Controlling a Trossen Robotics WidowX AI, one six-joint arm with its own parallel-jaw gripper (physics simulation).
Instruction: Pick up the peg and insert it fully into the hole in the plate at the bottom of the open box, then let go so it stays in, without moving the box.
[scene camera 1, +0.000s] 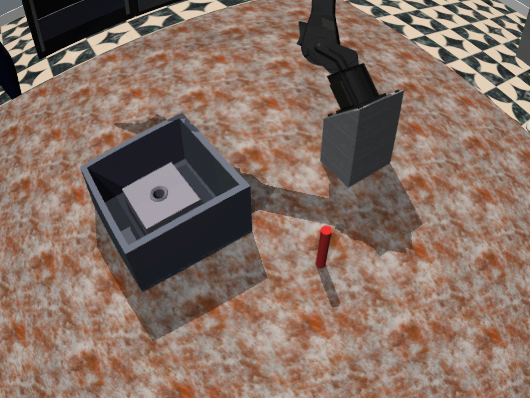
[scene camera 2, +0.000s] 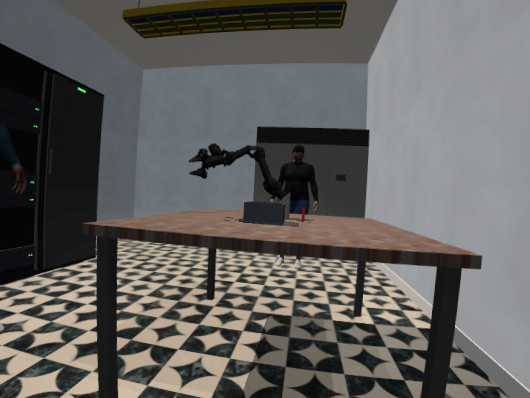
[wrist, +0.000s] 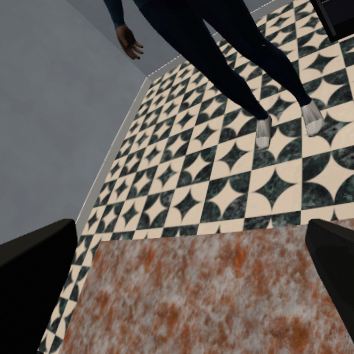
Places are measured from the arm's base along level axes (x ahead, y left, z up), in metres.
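Where they show: gripper, fingertip midpoint: (scene camera 2: 189, 167) (wrist: 194, 231); arm's base, origin of the base link: (scene camera 1: 362, 104) (scene camera 2: 284, 197).
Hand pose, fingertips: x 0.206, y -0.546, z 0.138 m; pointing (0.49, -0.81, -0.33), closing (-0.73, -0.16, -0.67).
Things, the pixels of their top centre, and the offset from my fingertips. "pt": a spot on its surface instead. Level surfaces: height alone.
- red peg, middle of its top: (scene camera 1: 326, 230) (scene camera 2: 303, 207) 0.022 m back, 0.649 m left, 0.185 m down
- open dark box, middle of its top: (scene camera 1: 154, 174) (scene camera 2: 266, 202) 0.097 m ahead, 0.439 m left, 0.167 m down
- pale plate, middle of its top: (scene camera 1: 158, 192) 0.097 m ahead, 0.439 m left, 0.204 m down
- round hole, surface spot: (scene camera 1: 159, 194) pt 0.093 m ahead, 0.431 m left, 0.219 m down
- table, its level: 0.265 m down
A red peg (scene camera 1: 323, 248) (scene camera 2: 303, 215) stands upright on the table, right of the box in scene camera 1. The open dark box (scene camera 1: 195, 230) (scene camera 2: 264, 213) has a pale plate (scene camera 1: 145, 207) at its bottom, with a round hole (scene camera 1: 159, 194) near the plate's middle. The hole shows no peg in it. My gripper (scene camera 2: 191, 167) (wrist: 194, 231) is wide open and empty, raised high above the table and away from the peg, beyond the box's left side in scene camera 2. The fingers do not show in scene camera 1. Peg and box do not show in the wrist view.
A grey block (scene camera 1: 357, 142) stands on the table at the arm's base, behind the peg in scene camera 1. The box walls rise around the plate. The table (scene camera 1: 400, 350) (scene camera 2: 165, 227) (wrist: 210, 295) has an edge below the gripper's view. People stand beyond the table.
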